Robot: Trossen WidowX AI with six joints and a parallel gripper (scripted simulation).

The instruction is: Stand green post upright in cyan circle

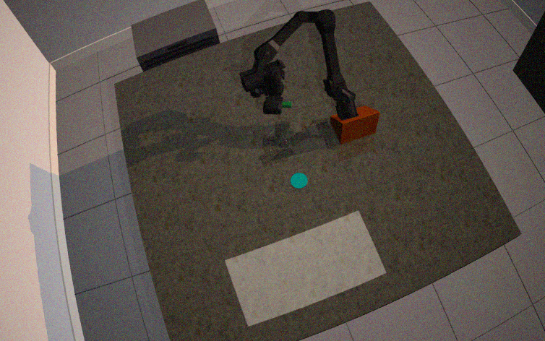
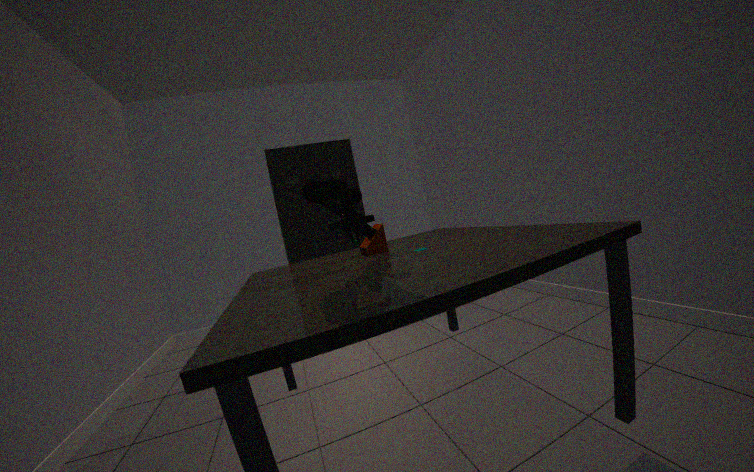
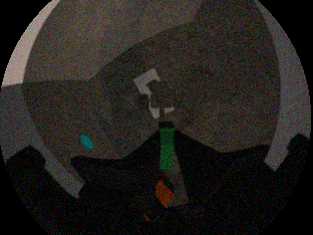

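Now: gripper tip 27 cm to the right of the cyan circle, 9 cm above it and 1 cm past it. From my gripper tip the other things lie so: green post (2 cm behind, 1 cm to the left).
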